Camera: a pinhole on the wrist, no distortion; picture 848 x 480 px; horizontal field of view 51.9 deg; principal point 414.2 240.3 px. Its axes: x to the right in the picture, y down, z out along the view. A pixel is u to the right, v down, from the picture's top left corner.
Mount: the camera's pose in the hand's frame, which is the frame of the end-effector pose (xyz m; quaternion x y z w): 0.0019 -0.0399 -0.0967 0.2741 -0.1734 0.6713 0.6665
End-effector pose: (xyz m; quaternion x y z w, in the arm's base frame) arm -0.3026 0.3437 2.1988 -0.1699 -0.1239 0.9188 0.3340
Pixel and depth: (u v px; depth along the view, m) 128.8 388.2 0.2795
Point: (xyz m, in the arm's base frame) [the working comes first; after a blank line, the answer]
In the camera's frame: -0.0916 0.0474 0.2795

-0.1633 0.5393 2.3664
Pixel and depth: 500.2 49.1 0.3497
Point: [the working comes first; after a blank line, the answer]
In the camera's frame: 0.0345 -0.0767 0.3497

-0.3446 0.5676 2.4170
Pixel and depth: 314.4 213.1 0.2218
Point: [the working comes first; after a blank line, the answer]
In the camera's frame: -0.0254 -0.0069 0.2218

-0.2446 0.5053 2.3125
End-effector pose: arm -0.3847 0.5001 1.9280 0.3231 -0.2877 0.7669 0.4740
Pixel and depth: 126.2 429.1 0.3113
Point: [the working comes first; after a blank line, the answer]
In the camera's frame: -0.1029 0.0675 0.3113

-0.0695 0.5339 2.0102
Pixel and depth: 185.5 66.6 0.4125
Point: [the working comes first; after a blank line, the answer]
In the camera's frame: -0.1083 -0.0822 0.4125

-0.0600 0.6010 2.1778
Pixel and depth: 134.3 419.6 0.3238
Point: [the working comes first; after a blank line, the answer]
In the camera's frame: -0.1040 0.0666 0.3238

-0.0607 0.5317 2.0190
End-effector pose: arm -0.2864 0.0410 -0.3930 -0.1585 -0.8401 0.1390 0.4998
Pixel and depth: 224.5 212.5 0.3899
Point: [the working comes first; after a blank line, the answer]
In the camera's frame: -0.0849 -0.0124 0.3899

-0.4989 -0.2550 -0.2817
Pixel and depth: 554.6 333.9 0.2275
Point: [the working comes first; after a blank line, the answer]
In the camera's frame: 0.0367 0.0244 0.2275

-0.4054 -0.0977 -0.3768
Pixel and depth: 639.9 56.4 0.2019
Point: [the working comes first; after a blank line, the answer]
In the camera's frame: 0.0523 -0.0426 0.2019

-0.4126 -0.0420 -0.3294
